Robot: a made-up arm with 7 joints. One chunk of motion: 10 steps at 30 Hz.
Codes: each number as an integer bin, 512 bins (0 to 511) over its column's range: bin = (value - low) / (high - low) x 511, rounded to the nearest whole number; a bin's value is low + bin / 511 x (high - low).
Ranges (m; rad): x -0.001..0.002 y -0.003..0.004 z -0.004..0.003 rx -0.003..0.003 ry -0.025..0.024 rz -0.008..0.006
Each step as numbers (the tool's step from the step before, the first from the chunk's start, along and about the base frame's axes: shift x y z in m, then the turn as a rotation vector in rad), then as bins.
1 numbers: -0.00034 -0.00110 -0.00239 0.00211 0.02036 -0.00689
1 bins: 112 139 118 435 473 41
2 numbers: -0.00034 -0.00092 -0.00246 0.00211 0.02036 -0.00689
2 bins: 112 152 112 435 473 41
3 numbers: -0.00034 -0.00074 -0.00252 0.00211 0.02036 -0.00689
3 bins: 112 165 108 435 473 41
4 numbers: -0.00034 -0.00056 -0.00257 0.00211 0.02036 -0.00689
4 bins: 112 178 104 435 473 41
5 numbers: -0.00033 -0.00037 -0.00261 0.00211 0.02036 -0.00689
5 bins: 114 192 101 435 473 41
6 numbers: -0.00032 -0.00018 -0.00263 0.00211 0.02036 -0.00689
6 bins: 116 206 100 435 473 41
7 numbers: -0.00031 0.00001 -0.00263 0.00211 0.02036 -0.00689
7 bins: 118 220 100 435 473 41
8 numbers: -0.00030 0.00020 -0.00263 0.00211 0.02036 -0.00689
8 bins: 119 234 100 435 473 41
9 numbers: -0.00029 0.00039 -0.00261 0.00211 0.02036 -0.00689
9 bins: 121 247 101 435 473 41
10 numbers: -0.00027 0.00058 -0.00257 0.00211 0.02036 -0.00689
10 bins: 124 261 104 435 473 41
